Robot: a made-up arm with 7 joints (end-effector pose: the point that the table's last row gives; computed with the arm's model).
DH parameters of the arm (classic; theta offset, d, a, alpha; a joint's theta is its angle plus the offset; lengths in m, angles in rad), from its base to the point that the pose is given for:
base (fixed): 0 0.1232 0.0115 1.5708
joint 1: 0 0.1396 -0.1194 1.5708
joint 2: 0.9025 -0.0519 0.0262 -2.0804
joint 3: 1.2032 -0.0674 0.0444 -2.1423
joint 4: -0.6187 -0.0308 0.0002 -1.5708
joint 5: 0 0.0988 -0.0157 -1.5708
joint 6: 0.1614 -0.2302 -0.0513 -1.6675
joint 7: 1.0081 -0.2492 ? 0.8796
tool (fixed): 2.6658 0.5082 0 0
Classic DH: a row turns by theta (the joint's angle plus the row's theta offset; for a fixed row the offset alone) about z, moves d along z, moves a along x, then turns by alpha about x.
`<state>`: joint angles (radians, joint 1 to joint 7).
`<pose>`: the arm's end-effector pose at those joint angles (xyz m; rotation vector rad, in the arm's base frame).
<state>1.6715 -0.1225 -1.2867 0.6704 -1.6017 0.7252 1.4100</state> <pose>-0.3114 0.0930 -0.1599 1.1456 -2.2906 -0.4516</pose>
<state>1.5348 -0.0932 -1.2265 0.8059 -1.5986 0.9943 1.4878</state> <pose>-0.3583 0.0048 -0.2074 1.3575 -2.1965 -0.3111</pose>
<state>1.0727 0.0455 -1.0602 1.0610 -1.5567 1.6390 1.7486</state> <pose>-0.4797 -0.0722 -0.2238 1.8042 -2.0015 -0.5322</pose>
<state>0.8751 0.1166 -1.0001 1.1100 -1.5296 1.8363 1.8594</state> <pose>-0.5294 -0.0237 -0.1854 1.8291 -2.0187 -0.7826</pose>
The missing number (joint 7, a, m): -0.26
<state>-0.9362 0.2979 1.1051 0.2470 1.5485 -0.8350 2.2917</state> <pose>0.4489 0.3226 0.5344 -0.3424 -0.0314 -0.6902</pose>
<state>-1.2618 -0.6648 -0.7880 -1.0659 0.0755 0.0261 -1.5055</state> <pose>-0.2017 0.1323 -0.2089 -1.2051 -1.3902 1.4366</pose>
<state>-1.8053 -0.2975 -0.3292 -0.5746 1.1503 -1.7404 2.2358</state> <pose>0.7323 -0.0278 -0.0346 0.0715 1.4133 -0.6173</pose>
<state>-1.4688 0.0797 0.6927 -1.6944 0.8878 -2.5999 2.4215</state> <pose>-0.2603 0.1587 0.7251 0.0417 -0.3333 0.8919</pose>
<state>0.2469 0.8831 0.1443 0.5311 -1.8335 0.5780 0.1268</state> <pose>-0.0634 -0.1085 0.3405 -0.1772 -1.1250 -1.3892</pose>
